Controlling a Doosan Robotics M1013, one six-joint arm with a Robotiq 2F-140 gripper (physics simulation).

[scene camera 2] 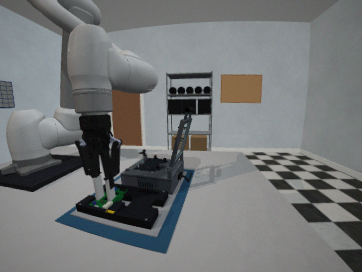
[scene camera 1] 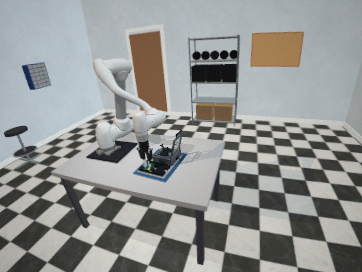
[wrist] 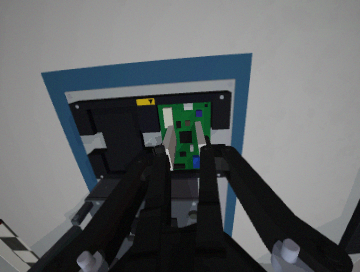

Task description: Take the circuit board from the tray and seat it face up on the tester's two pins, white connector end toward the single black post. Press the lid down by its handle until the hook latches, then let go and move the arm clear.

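Pixels of known places: gripper, fingertip midpoint: (scene camera 2: pixel 106 198) (scene camera 1: pixel 148 166) (wrist: pixel 185 132); arm's base, link origin: (scene camera 2: pixel 34 166) (scene camera 1: pixel 108 149).
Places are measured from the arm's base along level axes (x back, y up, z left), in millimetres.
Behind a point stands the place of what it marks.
The green circuit board (scene camera 2: pixel 120 194) {y 4, x -569, z -55 mm} (wrist: pixel 180 112) {y 4, x -557, z -121 mm} lies face up in the black tray (scene camera 1: pixel 155 171) {y -1, x -634, z -114 mm} (scene camera 2: pixel 125 218) {y 7, x -649, z -142 mm} (wrist: pixel 120 102) {y 12, x -636, z -139 mm}. Its long white connector (wrist: pixel 168 117) {y 12, x -573, z -117 mm} is at the end by the tray's yellow label. My gripper (scene camera 2: pixel 105 196) {y 11, x -550, z -94 mm} (wrist: pixel 185 132) {y 11, x -550, z -94 mm} is partly open, fingers upright and a narrow gap apart. Both pale fingertips stand over the board, inside its side edges, gripping nothing; whether they touch its top is unclear. The grey tester (scene camera 1: pixel 162 159) {y 33, x -626, z 9 mm} (scene camera 2: pixel 170 182) {y 33, x -709, z 9 mm} (wrist: pixel 185 189) {y 21, x -552, z 2 mm} is behind the tray, its lid (scene camera 1: pixel 176 145) {y 148, x -730, z 78 mm} (scene camera 2: pixel 181 145) {y 134, x -725, z 82 mm} raised. Its two pins cannot be made out.
Tray and tester stand on a blue-bordered mat (scene camera 1: pixel 177 167) {y -13, x -760, z 11 mm} (scene camera 2: pixel 172 232) {y -14, x -760, z -129 mm} (wrist: pixel 150 75) {y -14, x -598, z -170 mm} on the table (scene camera 1: pixel 190 187) {y -16, x -952, z -162 mm}. The raised lid stands to the right of the gripper in the second scene view. The arm's dark base plate (scene camera 1: pixel 115 155) {y 2, x -150, z -56 mm} (scene camera 2: pixel 35 180) {y 2, x -189, z -92 mm} is at the left.
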